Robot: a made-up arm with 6 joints.
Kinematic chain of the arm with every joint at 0, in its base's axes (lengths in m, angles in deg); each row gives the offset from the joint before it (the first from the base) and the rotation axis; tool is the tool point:
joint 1: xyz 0 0 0.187 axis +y
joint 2: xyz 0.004 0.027 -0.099 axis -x
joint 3: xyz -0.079 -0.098 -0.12 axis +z
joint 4: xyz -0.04 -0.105 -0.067 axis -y
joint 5: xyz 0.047 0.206 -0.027 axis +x
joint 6: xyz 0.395 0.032 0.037 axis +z
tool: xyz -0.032 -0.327 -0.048
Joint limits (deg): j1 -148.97..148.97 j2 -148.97..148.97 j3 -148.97..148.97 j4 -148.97..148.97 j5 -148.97..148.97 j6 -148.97..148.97
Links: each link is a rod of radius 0.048 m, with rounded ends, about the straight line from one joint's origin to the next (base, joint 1, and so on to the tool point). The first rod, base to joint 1, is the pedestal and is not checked.
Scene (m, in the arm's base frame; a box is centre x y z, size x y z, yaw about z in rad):
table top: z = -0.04
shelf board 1: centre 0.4 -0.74 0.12 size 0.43 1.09 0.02 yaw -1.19
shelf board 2: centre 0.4 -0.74 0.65 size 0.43 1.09 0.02 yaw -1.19
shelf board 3: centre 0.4 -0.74 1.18 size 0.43 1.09 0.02 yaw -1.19
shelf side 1: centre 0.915 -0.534 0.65 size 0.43 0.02 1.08 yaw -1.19
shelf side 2: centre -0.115 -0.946 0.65 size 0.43 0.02 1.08 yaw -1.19
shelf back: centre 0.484 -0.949 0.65 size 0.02 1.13 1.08 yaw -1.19
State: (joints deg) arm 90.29 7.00 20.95 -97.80 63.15 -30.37
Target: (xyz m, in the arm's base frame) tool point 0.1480 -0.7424 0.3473
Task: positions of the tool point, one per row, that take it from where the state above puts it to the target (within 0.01 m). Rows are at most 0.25 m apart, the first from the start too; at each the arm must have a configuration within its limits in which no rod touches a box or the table.
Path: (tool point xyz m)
1: -0.3622 -0.4080 0.6006
2: -0.2033 -0.5679 0.5816
3: -0.0225 -0.6834 0.4947
4: 0.1479 -0.7424 0.3473

